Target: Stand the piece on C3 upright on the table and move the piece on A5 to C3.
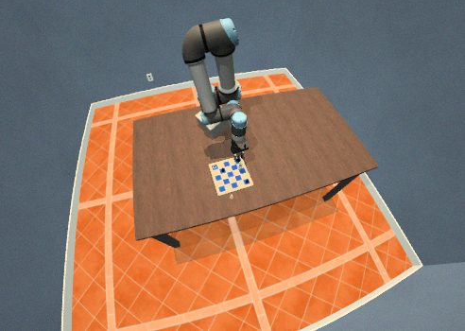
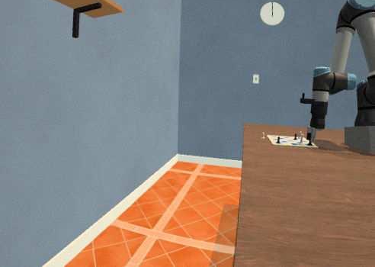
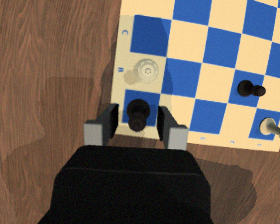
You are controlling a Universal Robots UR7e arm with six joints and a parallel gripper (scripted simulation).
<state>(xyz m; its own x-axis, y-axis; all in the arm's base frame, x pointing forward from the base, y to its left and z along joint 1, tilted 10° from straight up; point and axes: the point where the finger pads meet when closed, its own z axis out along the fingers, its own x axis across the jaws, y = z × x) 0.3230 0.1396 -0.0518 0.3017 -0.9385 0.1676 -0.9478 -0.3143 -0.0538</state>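
Now: hand 10 mm above the tall black piece. Round my hand: cream chessboard 90 mm ahead, 60 mm to the right, 40 mm below; then small white piece 240 mm ahead, 60 mm to the right, 30 mm below.
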